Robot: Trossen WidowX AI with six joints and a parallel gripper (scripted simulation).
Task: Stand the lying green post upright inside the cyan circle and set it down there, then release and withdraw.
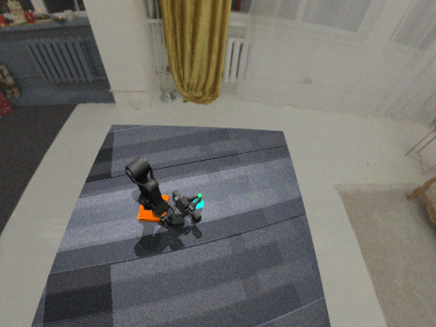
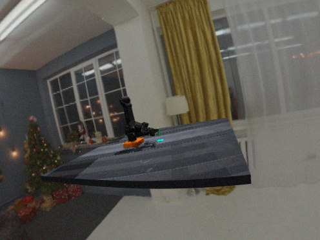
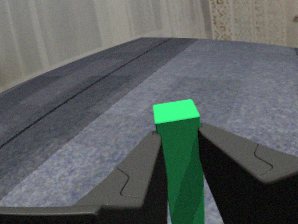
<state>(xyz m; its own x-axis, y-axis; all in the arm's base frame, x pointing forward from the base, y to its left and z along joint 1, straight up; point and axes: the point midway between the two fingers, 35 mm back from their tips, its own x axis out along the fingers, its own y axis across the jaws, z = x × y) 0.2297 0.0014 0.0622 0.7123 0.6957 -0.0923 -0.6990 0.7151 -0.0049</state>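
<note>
Right now my gripper tip is 10 mm past the cyan circle, 10 mm to the right of it and 100 mm above it. Round my gripper tip: green post (20 mm below).
</note>
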